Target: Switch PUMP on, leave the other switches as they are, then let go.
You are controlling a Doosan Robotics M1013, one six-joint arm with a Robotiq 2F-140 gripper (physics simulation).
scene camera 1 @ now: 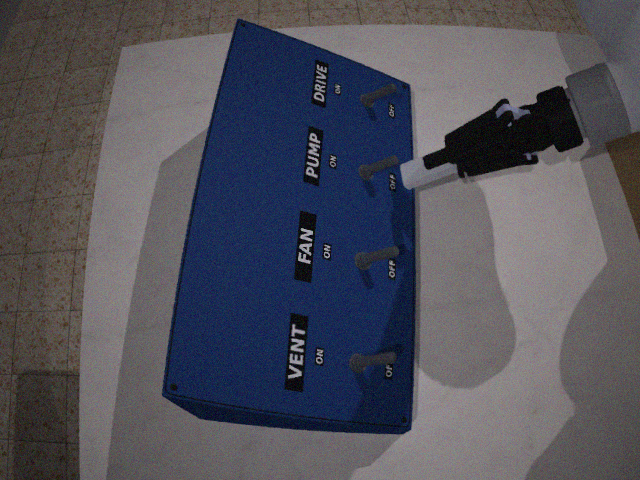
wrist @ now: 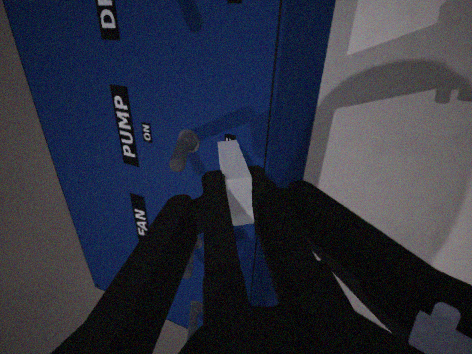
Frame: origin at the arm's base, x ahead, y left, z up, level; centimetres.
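Seen in the pictures: gripper, between the fingertips: (scene camera 1: 404, 177) (wrist: 228, 158).
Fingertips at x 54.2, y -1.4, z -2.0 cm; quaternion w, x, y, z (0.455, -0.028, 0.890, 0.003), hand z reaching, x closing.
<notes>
Pixels of each thing's top centre, then the offset from my fingertips to it. Level surfaces: height alone.
- PUMP lever, centre of its top: (wrist: 160, 159) (scene camera 1: 382, 156) dz +4.2, dx +3.2, dy -0.3 cm
- DRIVE lever, centre of its top: (scene camera 1: 382, 84) dz +4.2, dx +2.1, dy -12.2 cm
- FAN lever, centre of its top: (scene camera 1: 381, 248) dz +4.2, dx +4.2, dy +11.7 cm
- VENT lever, centre of its top: (scene camera 1: 378, 355) (wrist: 181, 333) dz +4.2, dx +5.3, dy +23.6 cm
- pale table top, height of its surface: dz -8.8 cm
The blue switch panel (scene camera 1: 248, 217) (wrist: 65, 105) carries four grey levers. The PUMP lever (scene camera 1: 378, 167) (wrist: 184, 150) leans toward its OFF label (scene camera 1: 392, 181) in the scene view. The DRIVE lever (scene camera 1: 378, 96), FAN lever (scene camera 1: 376, 257) and VENT lever (scene camera 1: 373, 360) lean to the OFF side too. My gripper (scene camera 1: 409, 174) (wrist: 228, 158) is shut and empty, its pale fingertips together. They are at the panel's OFF-side edge, close beside the PUMP lever's free end in the scene view. In the wrist view they stand right of the lever, with a gap, and partly hide the OFF label.
The panel stands on a pale table top (scene camera 1: 460, 423), and its edge (scene camera 1: 413, 310) runs below the fingertips. The ON label (scene camera 1: 332, 161) (wrist: 146, 132) of PUMP lies on the lever's other side. Shadows fall across the panel and the table. A tiled floor (scene camera 1: 41, 206) lies beyond the table.
</notes>
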